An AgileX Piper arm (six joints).
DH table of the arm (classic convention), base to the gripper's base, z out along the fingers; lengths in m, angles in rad. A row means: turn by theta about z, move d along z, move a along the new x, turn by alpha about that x. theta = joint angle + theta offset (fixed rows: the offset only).
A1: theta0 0; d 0.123; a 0; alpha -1.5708
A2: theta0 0.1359; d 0; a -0.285; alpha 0
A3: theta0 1.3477; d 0; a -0.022; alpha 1.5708
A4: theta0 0; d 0.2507; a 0; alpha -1.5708
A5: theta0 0; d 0; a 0; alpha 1.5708
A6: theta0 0; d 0.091; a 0; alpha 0
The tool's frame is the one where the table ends.
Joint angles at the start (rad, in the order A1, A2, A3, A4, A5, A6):
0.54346 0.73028 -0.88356 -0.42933 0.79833 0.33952
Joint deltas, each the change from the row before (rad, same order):
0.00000 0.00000 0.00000 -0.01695 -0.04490 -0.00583
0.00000 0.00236 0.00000 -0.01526 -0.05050 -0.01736
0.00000 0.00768 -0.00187 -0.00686 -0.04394 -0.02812
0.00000 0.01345 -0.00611 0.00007 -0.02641 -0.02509
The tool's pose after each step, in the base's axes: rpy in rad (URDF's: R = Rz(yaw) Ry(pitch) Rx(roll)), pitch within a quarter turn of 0, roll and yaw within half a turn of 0; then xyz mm. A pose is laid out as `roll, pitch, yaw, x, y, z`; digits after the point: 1 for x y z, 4 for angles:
-2.8379, 1.1084, -2.5937, 126.4, 45.0, 382.5
-2.7513, 1.1444, -2.4906, 128.4, 47.0, 386.3
-2.6527, 1.1636, -2.3726, 131.1, 49.8, 389.3
-2.5848, 1.1660, -2.2900, 134.3, 52.8, 391.3

